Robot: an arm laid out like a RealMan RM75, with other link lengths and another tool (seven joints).
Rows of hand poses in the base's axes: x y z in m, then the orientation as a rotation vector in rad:
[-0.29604, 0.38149, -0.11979, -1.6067, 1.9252, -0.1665]
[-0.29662, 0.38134, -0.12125, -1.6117, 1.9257, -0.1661]
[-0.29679, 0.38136, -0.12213, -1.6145, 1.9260, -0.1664]
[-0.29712, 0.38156, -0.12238, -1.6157, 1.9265, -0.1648]
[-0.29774, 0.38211, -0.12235, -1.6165, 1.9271, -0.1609]
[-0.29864, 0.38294, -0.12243, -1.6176, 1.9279, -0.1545]
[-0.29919, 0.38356, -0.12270, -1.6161, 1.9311, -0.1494]
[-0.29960, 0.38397, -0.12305, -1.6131, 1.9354, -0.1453]
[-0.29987, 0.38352, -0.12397, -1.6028, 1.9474, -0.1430]
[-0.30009, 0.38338, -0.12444, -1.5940, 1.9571, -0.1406]
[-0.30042, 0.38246, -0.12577, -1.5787, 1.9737, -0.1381]
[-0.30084, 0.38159, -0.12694, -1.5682, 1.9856, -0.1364]
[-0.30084, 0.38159, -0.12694, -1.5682, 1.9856, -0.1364]
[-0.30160, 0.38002, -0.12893, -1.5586, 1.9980, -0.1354]
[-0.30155, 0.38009, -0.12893, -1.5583, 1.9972, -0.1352]
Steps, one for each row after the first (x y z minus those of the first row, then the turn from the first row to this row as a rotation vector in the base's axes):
[-0.00058, -0.00015, -0.00146, -0.0027, 0.0026, 0.0024]
[-0.00075, -0.00013, -0.00234, -0.0045, 0.0039, 0.0037]
[-0.00108, 0.00007, -0.00259, -0.0044, 0.0054, 0.0044]
[-0.00170, 0.00062, -0.00256, -0.0027, 0.0078, 0.0055]
[-0.00260, 0.00145, -0.00264, 0.0001, 0.0115, 0.0071]
[-0.00315, 0.00207, -0.00291, 0.0029, 0.0152, 0.0060]
[-0.00356, 0.00248, -0.00326, 0.0055, 0.0186, 0.0032]
[-0.00383, 0.00203, -0.00418, 0.0084, 0.0235, -0.0075]
[-0.00405, 0.00189, -0.00465, 0.0114, 0.0275, -0.0163]
[-0.00438, 0.00097, -0.00598, 0.0155, 0.0336, -0.0319]
[-0.00480, 0.00010, -0.00715, 0.0182, 0.0382, -0.0428]
[-0.00480, 0.00010, -0.00715, 0.0182, 0.0382, -0.0428]
[-0.00556, -0.00147, -0.00914, 0.0197, 0.0433, -0.0537]
[-0.00551, -0.00140, -0.00914, 0.0202, 0.0427, -0.0534]

